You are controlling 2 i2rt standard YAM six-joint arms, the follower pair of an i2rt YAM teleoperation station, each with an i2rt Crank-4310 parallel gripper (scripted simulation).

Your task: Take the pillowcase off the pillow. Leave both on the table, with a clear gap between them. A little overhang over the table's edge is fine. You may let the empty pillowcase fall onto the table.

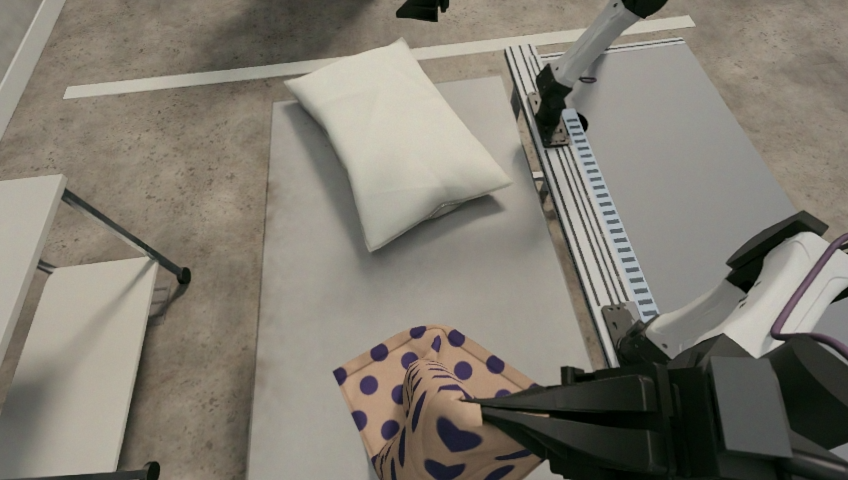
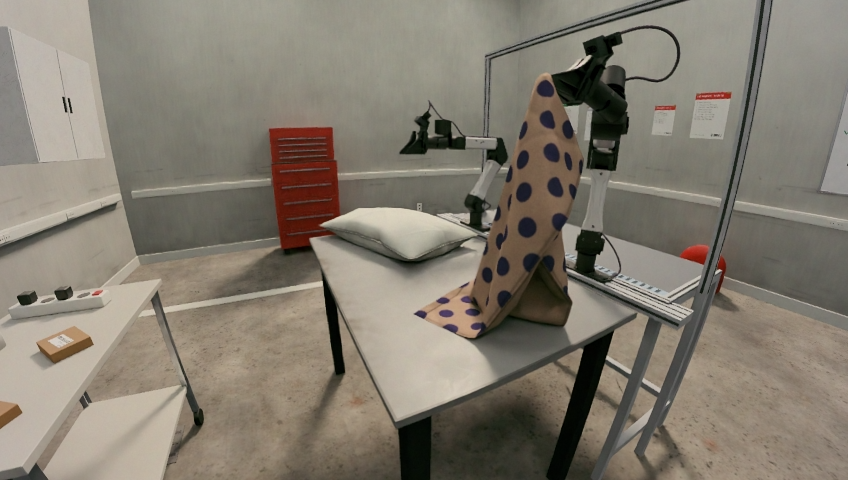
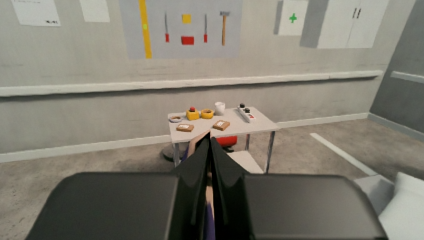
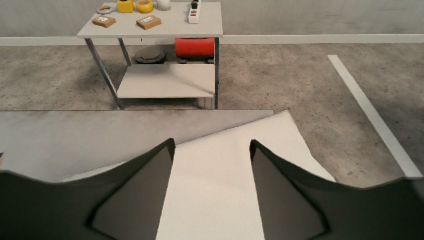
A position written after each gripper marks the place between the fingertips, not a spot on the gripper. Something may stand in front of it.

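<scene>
The left gripper [image 1: 463, 404] is visible in image 2 [image 2: 541, 78] and image 3 [image 3: 210, 140] as well; the right gripper [image 4: 212, 141] is in view too. A white pillow [image 1: 409, 158] appears again as the pillow [image 2: 403, 234] and, in image 4, [image 4: 211, 183]. A pillowcase [image 1: 404, 394] is likewise visible in image 2 [image 2: 522, 273].
</scene>
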